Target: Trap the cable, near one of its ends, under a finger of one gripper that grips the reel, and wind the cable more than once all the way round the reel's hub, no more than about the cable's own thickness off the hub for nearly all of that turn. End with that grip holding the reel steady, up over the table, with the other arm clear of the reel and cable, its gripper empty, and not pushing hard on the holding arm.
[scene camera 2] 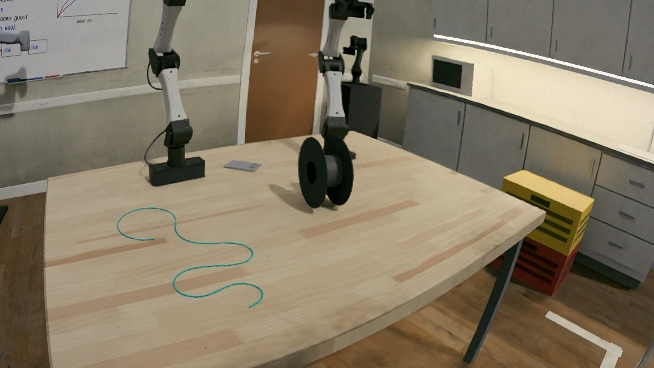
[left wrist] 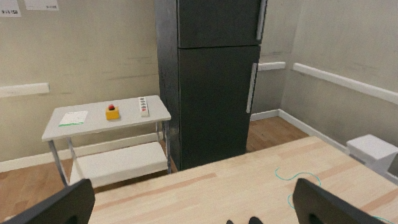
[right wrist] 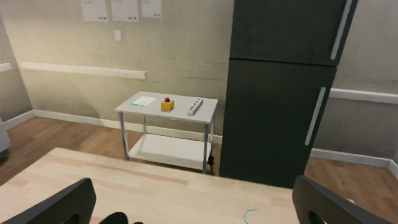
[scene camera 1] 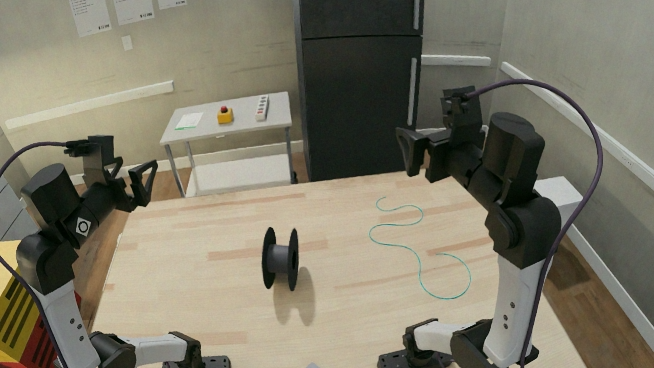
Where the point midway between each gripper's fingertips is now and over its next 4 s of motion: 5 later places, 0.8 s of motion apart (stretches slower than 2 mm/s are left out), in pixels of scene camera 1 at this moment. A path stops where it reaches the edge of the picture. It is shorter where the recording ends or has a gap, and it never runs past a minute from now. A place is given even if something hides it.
My left gripper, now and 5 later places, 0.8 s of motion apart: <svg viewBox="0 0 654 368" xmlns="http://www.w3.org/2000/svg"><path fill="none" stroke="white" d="M138 160L132 160L102 164L54 187L21 216L12 229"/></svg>
My right gripper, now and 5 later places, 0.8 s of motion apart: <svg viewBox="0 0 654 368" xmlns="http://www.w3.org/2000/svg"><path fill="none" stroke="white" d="M421 125L422 124L426 123L432 123L437 122L435 121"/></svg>
